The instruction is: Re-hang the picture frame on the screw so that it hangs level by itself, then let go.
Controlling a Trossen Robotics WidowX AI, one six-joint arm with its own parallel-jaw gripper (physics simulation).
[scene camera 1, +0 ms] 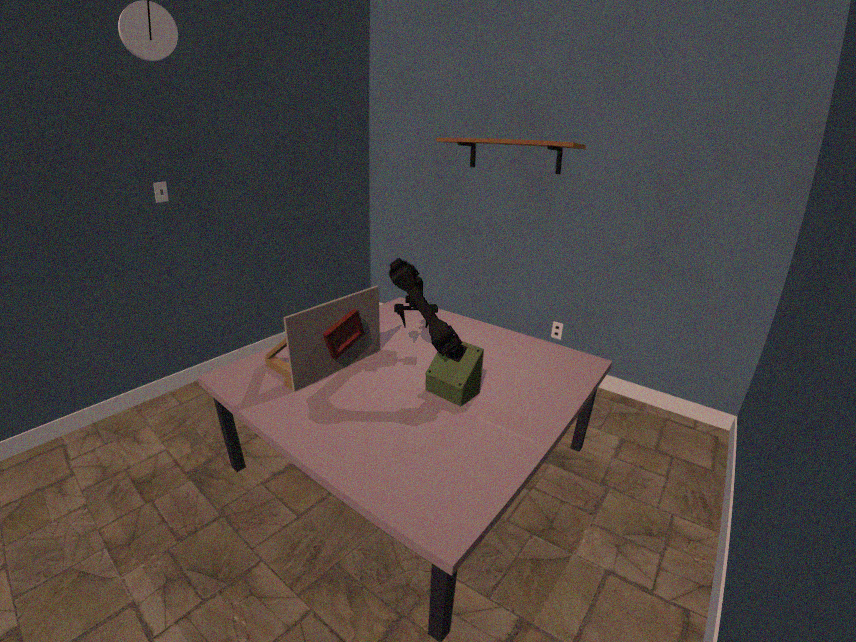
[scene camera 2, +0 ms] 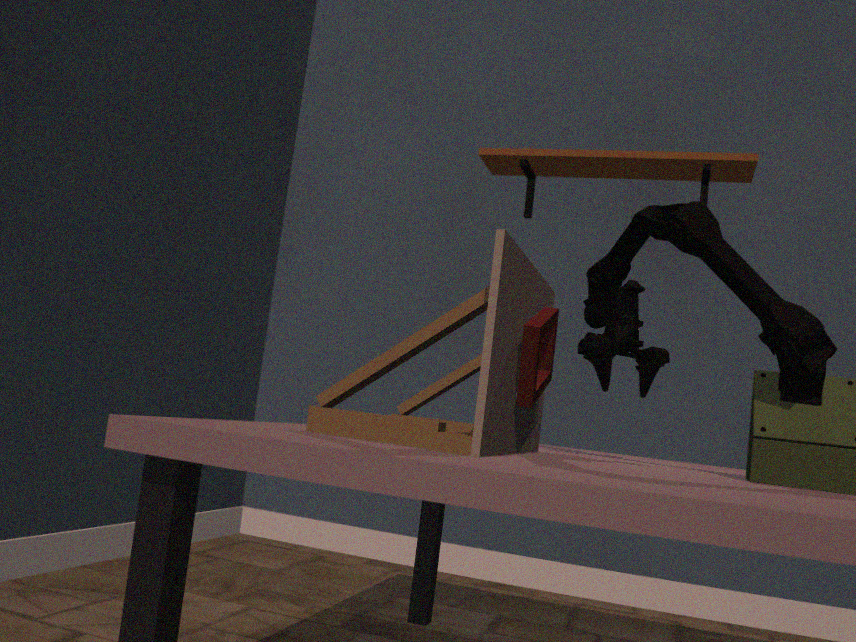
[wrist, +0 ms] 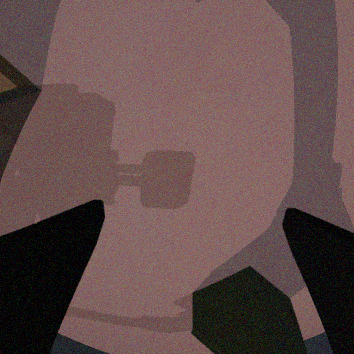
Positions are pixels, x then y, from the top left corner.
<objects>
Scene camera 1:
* board: 310,361
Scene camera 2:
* my gripper: 624,394
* board: 518,291
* wooden prop base: 446,436
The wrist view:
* my gripper: 195,213
</objects>
